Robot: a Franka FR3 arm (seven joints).
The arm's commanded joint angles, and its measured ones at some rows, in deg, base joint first. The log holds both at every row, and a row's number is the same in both.
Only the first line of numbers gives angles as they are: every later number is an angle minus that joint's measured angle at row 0.
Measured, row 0:
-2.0, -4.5, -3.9, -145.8, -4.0, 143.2, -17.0
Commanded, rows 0 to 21:
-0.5, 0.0, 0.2, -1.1, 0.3, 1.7, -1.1
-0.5, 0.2, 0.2, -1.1, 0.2, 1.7, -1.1
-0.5, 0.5, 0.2, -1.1, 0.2, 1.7, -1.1
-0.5, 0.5, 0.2, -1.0, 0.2, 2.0, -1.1
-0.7, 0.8, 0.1, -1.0, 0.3, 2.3, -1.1
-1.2, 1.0, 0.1, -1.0, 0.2, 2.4, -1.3
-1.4, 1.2, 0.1, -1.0, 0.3, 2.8, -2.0
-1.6, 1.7, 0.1, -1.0, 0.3, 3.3, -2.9
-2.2, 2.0, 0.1, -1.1, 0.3, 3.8, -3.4
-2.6, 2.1, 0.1, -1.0, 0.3, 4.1, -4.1
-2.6, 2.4, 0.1, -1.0, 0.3, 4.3, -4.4
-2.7, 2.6, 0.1, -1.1, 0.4, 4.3, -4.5
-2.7, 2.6, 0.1, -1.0, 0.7, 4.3, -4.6
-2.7, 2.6, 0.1, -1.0, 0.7, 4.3, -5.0
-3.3, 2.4, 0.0, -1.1, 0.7, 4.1, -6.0
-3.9, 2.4, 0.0, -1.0, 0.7, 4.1, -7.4
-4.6, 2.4, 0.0, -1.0, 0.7, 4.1, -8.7
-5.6, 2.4, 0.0, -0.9, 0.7, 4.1, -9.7
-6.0, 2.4, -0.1, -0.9, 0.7, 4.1, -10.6
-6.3, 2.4, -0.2, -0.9, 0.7, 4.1, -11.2
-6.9, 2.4, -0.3, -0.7, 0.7, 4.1, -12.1
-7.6, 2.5, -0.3, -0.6, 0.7, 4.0, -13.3
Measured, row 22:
-4.8, 0.5, -0.2, 0.0, 0.3, 2.4, -9.3
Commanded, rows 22 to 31:
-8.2, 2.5, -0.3, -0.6, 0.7, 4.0, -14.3
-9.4, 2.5, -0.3, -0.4, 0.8, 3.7, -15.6
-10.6, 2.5, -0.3, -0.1, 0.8, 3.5, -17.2
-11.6, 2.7, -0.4, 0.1, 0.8, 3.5, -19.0
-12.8, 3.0, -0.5, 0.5, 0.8, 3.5, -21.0
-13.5, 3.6, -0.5, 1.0, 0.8, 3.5, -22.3
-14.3, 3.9, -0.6, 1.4, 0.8, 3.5, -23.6
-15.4, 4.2, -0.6, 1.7, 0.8, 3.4, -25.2
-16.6, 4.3, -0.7, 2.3, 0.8, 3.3, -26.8
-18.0, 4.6, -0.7, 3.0, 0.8, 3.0, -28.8
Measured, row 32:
-14.0, 1.4, -0.7, 1.0, 0.3, 2.8, -23.3
